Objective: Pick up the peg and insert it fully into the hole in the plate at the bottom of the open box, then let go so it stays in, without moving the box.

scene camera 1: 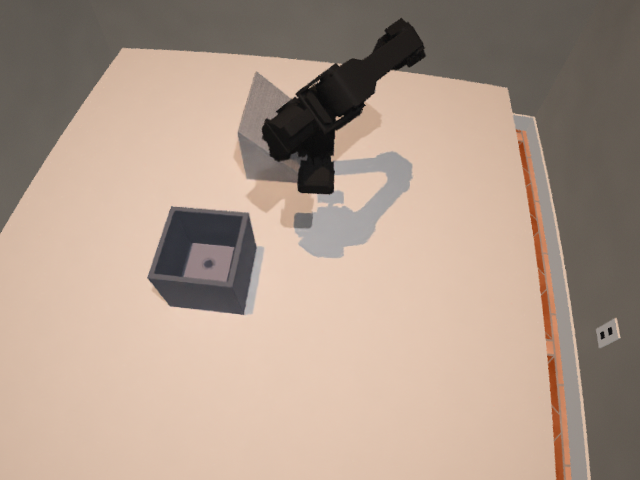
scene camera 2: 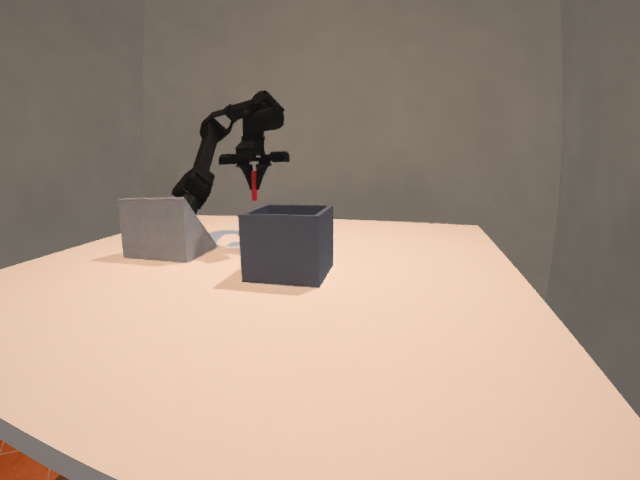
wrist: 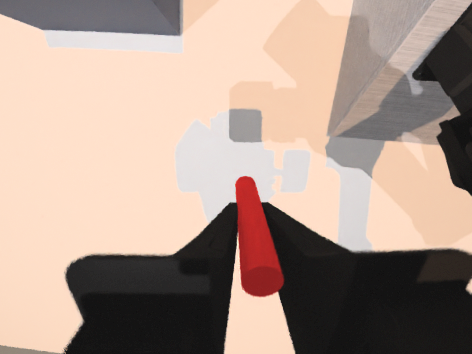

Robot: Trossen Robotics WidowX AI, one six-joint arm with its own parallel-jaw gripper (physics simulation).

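Seen in the pictures: gripper, fingertip midpoint: (scene camera 2: 254, 189) (wrist: 248, 209); arm's base, link origin: (scene camera 2: 179, 218).
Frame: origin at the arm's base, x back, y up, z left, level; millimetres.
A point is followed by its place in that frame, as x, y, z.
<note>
A red round peg (scene camera 2: 253, 184) @(-179, 77, 97) (wrist: 257, 240) @(-179, 101, 97) is held upright between the fingertips, its lower end sticking out below them. My gripper (scene camera 2: 254, 187) @(-179, 61, 107) (wrist: 248, 209) @(-179, 61, 107) is shut on the peg and holds it well above the table, beyond the box as seen in scene camera 2. In scene camera 1 the arm hides the peg and the fingers. The dark blue-grey open box (scene camera 1: 203, 297) @(-404, -27, -101) (scene camera 2: 280, 250) @(-324, -30, -188) (wrist: 100, 17) @(-312, -56, -27) stands on the table. At its bottom lies a pale plate (scene camera 1: 219, 254) @(-301, -43, -89) with a dark round hole (scene camera 1: 208, 263) @(-316, -56, -113) near its middle, seen in scene camera 1.
A grey wedge-shaped block (scene camera 1: 266, 162) @(-58, -31, -15) (scene camera 2: 154, 228) @(40, -15, -67) (wrist: 367, 45) @(-58, -53, -7) stands on the table (scene camera 1: 361, 361) @(-495, -100, 208) (scene camera 2: 361, 361) @(-488, -100, -455) beside the arm, up and right of the box in scene camera 1 and left of it in scene camera 2. Arm shadows fall on the table.
</note>
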